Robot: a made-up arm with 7 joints.
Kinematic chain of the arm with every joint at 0, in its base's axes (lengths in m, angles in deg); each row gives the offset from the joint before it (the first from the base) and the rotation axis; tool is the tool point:
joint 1: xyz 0 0.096 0 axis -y
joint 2: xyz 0 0.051 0 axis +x
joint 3: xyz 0 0 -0.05 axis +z
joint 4: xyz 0 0 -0.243 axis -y
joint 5: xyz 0 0 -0.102 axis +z
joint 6: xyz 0 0 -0.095 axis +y
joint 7: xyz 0 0 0 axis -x
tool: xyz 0 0 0
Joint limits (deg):
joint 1: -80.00..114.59
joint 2: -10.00..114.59
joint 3: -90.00..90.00
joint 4: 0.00..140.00
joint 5: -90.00..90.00
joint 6: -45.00..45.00
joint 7: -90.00..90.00
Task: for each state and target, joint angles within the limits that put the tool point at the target. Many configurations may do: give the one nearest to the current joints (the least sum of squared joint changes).
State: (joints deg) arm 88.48 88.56 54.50 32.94 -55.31 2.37 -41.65
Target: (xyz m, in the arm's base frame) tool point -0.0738 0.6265 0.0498
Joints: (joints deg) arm 72.48 96.64 49.27 11.34 -55.31 2.37 -41.65
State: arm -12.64 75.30 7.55 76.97 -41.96 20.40 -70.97
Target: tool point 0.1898 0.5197 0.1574
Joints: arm -14.86 112.35 17.10 49.45 -41.96 20.40 -70.97
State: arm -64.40 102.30 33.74 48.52 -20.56 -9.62 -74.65
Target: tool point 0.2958 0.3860 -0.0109
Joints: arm -65.31 114.59 46.53 79.98 -20.56 -9.62 -74.65
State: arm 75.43 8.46 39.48 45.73 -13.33 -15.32 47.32
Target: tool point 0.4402 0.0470 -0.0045
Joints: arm 70.73 -10.00 -10.47 46.72 -13.33 -15.32 47.32
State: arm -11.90 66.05 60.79 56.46 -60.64 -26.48 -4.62
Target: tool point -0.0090 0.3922 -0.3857
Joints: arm -13.85 19.49 51.60 43.09 -60.64 -26.48 -4.62
